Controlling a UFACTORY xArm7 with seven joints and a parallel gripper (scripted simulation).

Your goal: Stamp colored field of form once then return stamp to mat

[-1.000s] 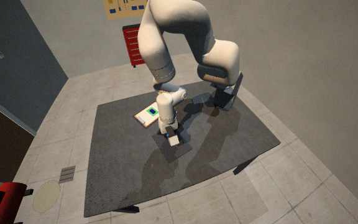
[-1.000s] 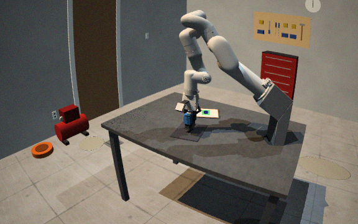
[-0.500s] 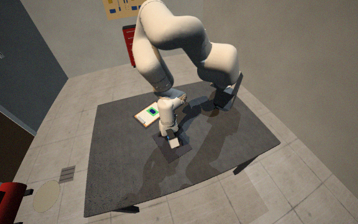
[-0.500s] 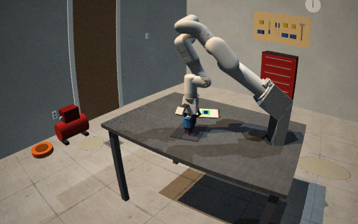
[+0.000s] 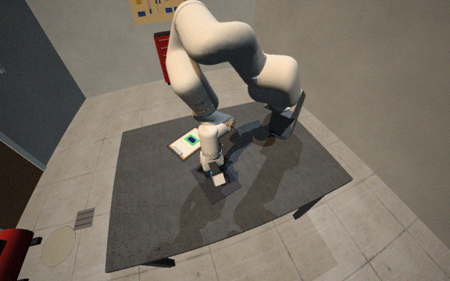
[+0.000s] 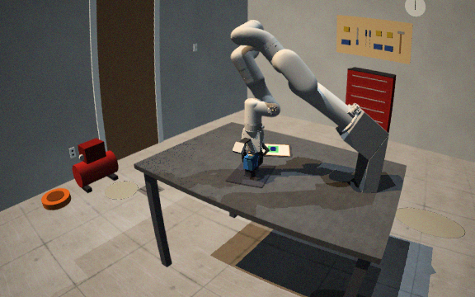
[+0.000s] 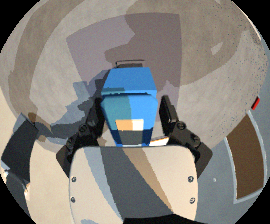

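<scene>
Right now my hand is 2 cm above the blue stamp. The rest, counted from my hand: mat 7 cm below; then form 27 cm to the right, 14 cm ahead, 6 cm below.
</scene>
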